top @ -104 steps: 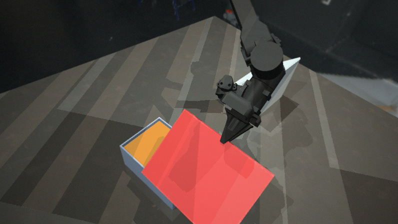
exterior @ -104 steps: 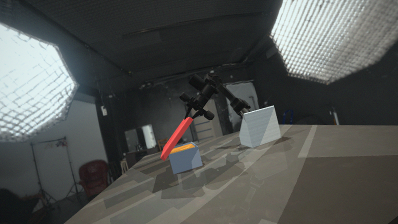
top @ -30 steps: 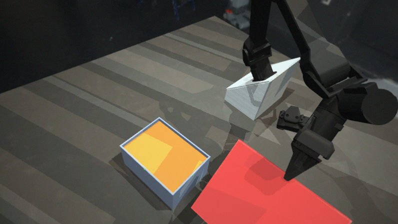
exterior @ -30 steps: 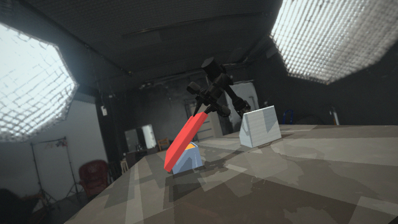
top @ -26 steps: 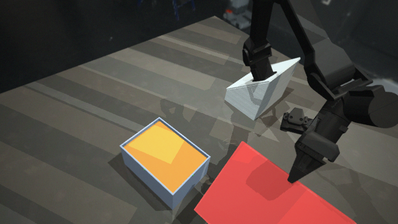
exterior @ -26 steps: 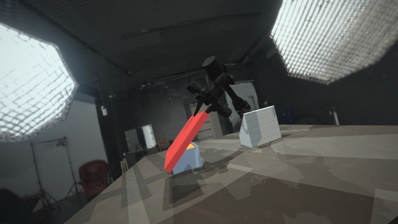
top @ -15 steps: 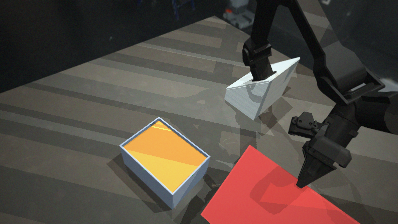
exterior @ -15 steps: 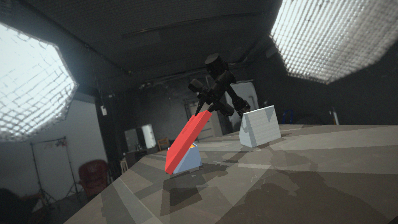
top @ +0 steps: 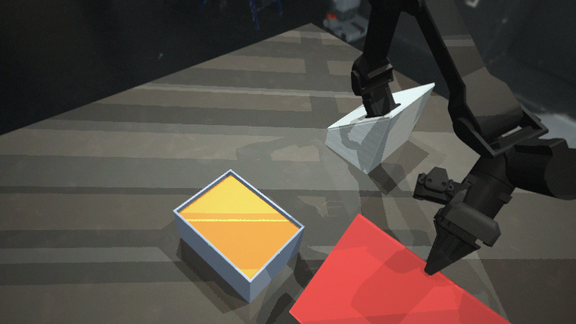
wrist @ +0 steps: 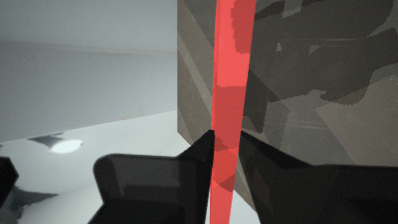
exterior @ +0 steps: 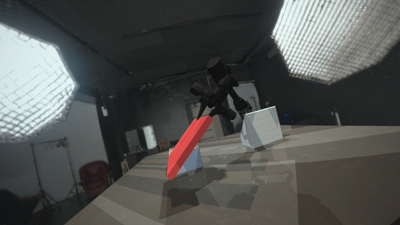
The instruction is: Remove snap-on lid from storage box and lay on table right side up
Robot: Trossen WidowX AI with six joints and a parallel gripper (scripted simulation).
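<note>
Now: gripper tip 60 mm short of the red lid, 50 mm above it and 10 mm to the right of it. Round my gripper tip: storage box 290 mm to the right, 170 mm below, 130 mm ahead.
</note>
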